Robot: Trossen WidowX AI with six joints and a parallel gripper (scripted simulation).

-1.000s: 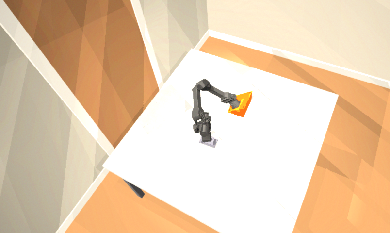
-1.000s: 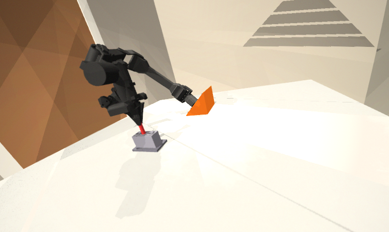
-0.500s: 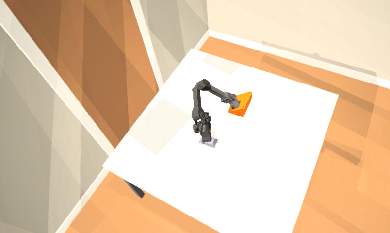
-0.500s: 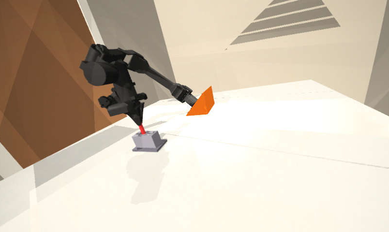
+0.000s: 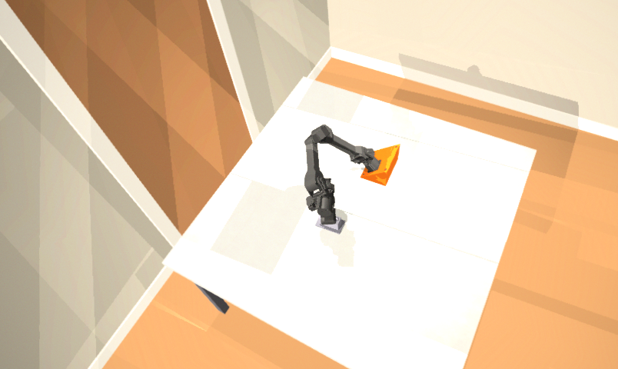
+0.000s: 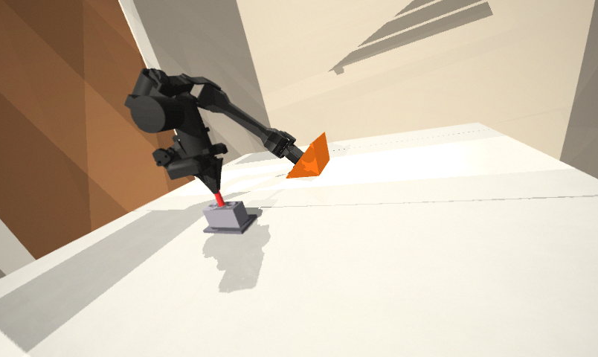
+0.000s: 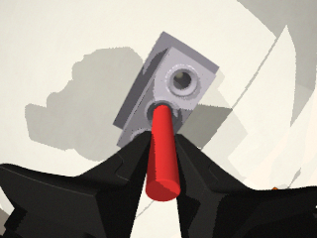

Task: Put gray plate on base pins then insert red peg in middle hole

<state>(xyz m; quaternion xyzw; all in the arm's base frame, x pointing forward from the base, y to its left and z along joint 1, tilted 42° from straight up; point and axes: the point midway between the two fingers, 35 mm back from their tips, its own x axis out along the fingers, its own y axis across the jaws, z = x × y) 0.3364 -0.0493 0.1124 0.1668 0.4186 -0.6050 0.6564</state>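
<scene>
Right now my gripper tip is right at the red peg. From my gripper tip the other things lie so: gray plate (50 mm below).
</scene>
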